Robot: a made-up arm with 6 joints.
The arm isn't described. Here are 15 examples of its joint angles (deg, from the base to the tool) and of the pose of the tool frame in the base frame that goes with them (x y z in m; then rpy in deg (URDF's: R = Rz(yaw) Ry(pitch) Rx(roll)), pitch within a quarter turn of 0, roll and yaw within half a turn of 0).
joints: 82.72 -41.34 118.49 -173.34 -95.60 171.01
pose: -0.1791 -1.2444 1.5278 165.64 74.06 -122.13
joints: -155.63 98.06 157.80 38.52 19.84 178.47
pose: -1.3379 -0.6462 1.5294 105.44 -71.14 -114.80
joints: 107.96 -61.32 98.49 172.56 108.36 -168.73
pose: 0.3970 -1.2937 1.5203 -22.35 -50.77 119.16
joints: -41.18 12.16 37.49 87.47 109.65 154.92
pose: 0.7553 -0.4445 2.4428 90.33 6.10 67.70
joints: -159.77 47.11 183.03 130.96 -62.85 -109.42
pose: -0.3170 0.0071 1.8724 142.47 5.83 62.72
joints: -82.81 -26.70 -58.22 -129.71 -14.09 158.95
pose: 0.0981 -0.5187 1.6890 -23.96 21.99 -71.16
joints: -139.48 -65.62 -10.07 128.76 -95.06 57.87
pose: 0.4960 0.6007 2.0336 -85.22 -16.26 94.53
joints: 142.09 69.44 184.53 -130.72 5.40 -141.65
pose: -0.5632 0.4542 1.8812 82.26 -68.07 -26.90
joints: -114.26 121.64 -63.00 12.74 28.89 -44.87
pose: -0.1379 -0.3508 -0.0057 -149.00 23.51 59.07
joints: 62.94 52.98 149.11 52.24 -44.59 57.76
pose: 0.4807 0.7300 2.2709 -50.38 -48.94 5.28
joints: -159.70 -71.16 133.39 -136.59 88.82 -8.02
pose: 1.2601 0.5929 0.8486 -47.52 -40.70 85.29
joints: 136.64 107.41 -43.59 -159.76 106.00 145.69
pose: -0.5670 0.6146 0.1531 162.71 -67.29 16.10
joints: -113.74 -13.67 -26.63 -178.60 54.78 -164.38
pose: -0.2771 -0.6214 1.9011 -19.22 67.70 -116.76
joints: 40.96 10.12 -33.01 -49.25 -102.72 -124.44
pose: 0.6261 0.7127 1.6712 -91.18 18.31 169.85
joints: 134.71 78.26 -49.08 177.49 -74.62 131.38
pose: -0.8720 0.8913 0.2985 46.11 52.67 130.72
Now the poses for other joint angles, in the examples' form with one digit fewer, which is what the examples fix.
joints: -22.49 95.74 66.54 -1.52 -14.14 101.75
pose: 1.980 -0.818 0.533 -99.9 43.3 -22.0
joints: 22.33 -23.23 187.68 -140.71 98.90 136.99
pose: -0.600 -0.363 1.492 169.7 -47.4 -90.2
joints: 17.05 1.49 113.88 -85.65 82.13 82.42
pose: -0.186 -0.236 2.498 120.0 -5.6 -80.0
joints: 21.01 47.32 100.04 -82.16 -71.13 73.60
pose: 1.142 0.612 2.309 -36.0 -10.3 93.3
